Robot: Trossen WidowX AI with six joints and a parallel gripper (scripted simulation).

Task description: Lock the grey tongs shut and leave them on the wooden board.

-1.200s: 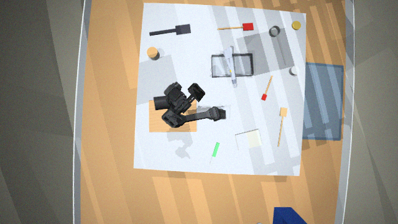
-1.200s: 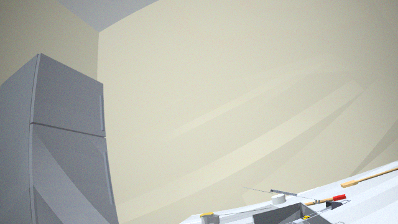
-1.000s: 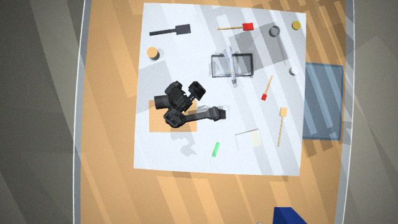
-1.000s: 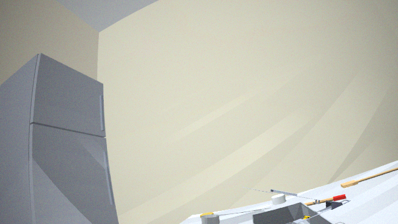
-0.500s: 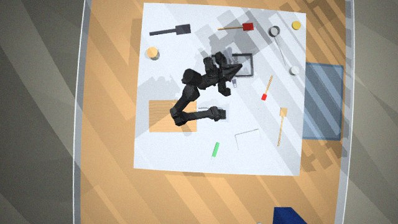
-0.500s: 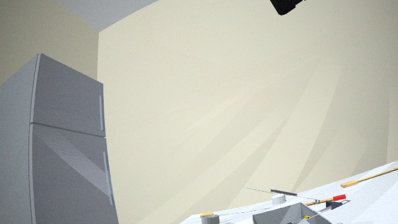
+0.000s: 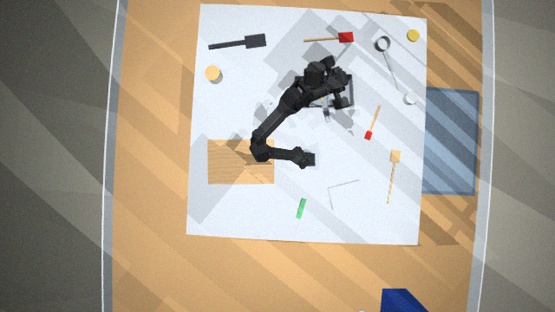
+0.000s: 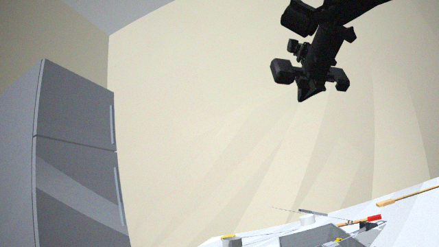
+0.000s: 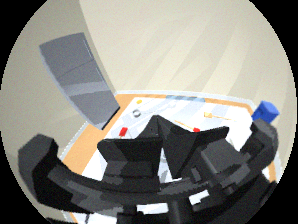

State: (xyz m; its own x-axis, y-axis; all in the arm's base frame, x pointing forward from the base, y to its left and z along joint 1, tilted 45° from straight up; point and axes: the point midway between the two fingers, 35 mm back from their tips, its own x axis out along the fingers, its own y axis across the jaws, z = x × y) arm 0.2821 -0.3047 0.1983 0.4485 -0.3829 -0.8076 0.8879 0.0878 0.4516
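My gripper tip is 360 mm above the roasting tin, 50 mm short of it and 30 mm to the right of it. From my gripper tip the other things lie so: cream block: 510 mm behind, 380 mm below, 100 mm to the right; then wooden board: 470 mm to the left, 380 mm below, 330 mm behind; then red spatula: 380 mm below, 360 mm ahead, 40 mm to the right.
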